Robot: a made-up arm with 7 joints. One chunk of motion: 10 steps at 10 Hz.
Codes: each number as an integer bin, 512 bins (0 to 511) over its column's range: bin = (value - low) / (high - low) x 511, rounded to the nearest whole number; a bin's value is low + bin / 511 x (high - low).
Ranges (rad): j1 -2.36..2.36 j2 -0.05..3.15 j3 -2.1..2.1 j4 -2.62..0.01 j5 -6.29..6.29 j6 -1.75..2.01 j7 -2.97..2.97
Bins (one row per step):
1: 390 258 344 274 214 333 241
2: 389 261 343 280 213 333 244
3: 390 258 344 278 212 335 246
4: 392 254 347 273 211 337 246
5: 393 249 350 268 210 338 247
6: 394 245 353 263 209 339 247
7: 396 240 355 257 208 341 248
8: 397 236 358 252 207 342 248
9: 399 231 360 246 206 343 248
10: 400 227 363 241 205 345 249
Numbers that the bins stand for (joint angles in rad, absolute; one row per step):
1: 1.2423 1.5657 0.7274 -1.2098 -1.0217 0.7003 -0.1686
2: 1.2331 1.5844 0.7192 -1.1789 -1.0463 0.7003 -0.1337
3: 1.2423 1.5657 0.7274 -1.1892 -1.0709 0.7150 -0.1104
4: 1.2608 1.5406 0.7521 -1.2149 -1.0955 0.7297 -0.1104
5: 1.2701 1.5093 0.7767 -1.2407 -1.1201 0.7370 -0.0988
6: 1.2793 1.4842 0.8014 -1.2664 -1.1448 0.7444 -0.0988
7: 1.2978 1.4529 0.8178 -1.2973 -1.1694 0.7591 -0.0872
8: 1.3070 1.4279 0.8425 -1.3230 -1.1940 0.7665 -0.0872
9: 1.3255 1.3966 0.8589 -1.3539 -1.2186 0.7738 -0.0872
10: 1.3347 1.3715 0.8836 -1.3796 -1.2432 0.7886 -0.0756

